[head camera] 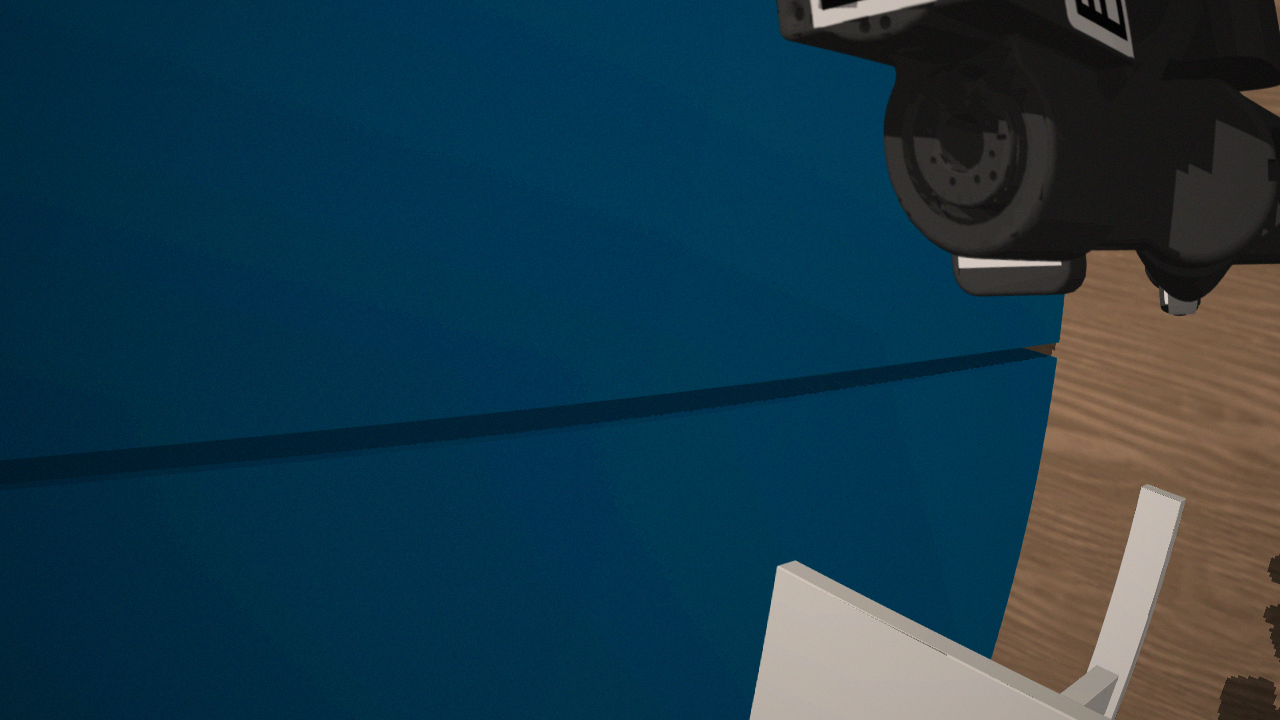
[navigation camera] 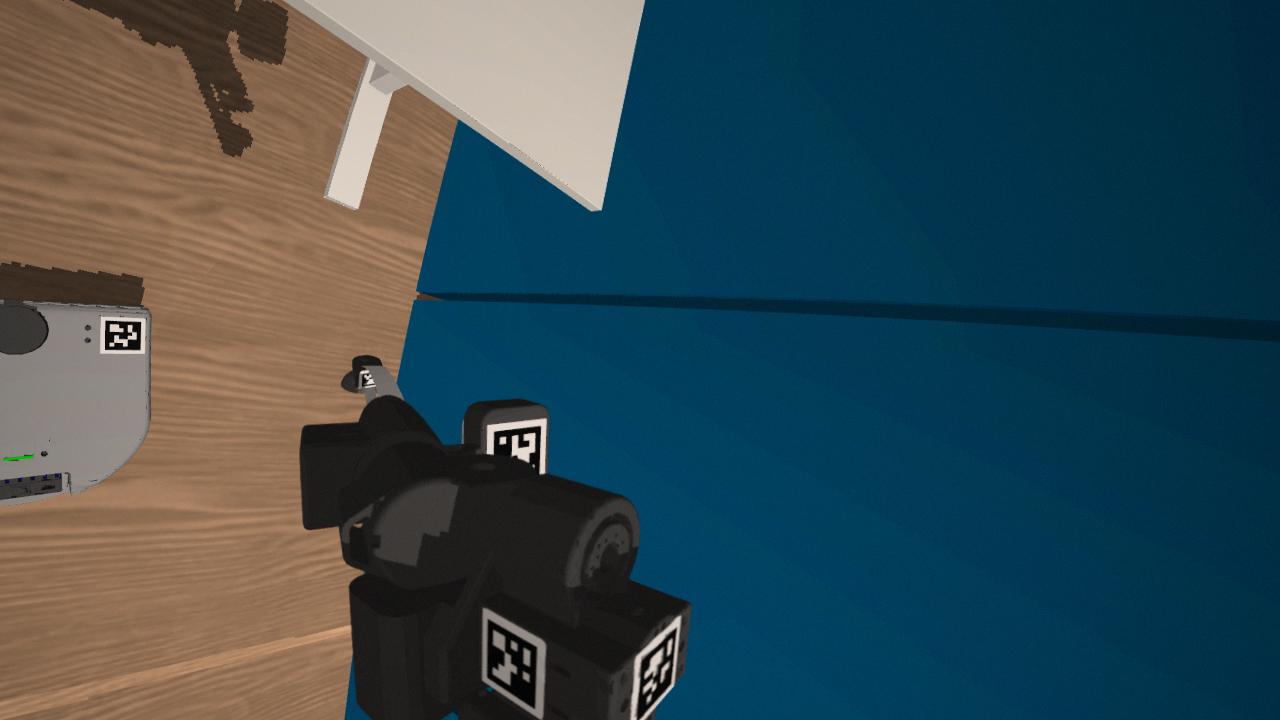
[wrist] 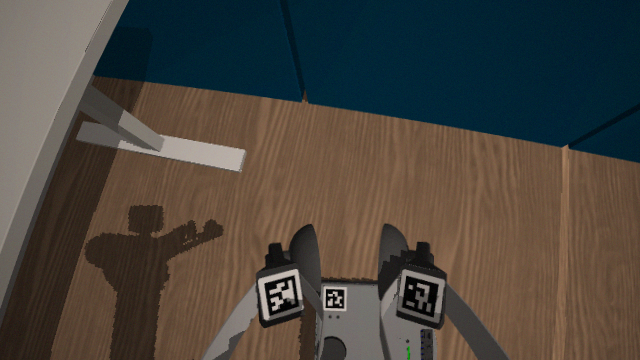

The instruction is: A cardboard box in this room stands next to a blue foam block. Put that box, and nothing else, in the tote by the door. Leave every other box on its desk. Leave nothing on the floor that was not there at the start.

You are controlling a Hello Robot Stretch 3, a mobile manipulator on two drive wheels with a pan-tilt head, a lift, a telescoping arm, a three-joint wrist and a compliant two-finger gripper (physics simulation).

The same spot on a pale desk: [wrist: 55, 55] is [navigation camera: 512, 111].
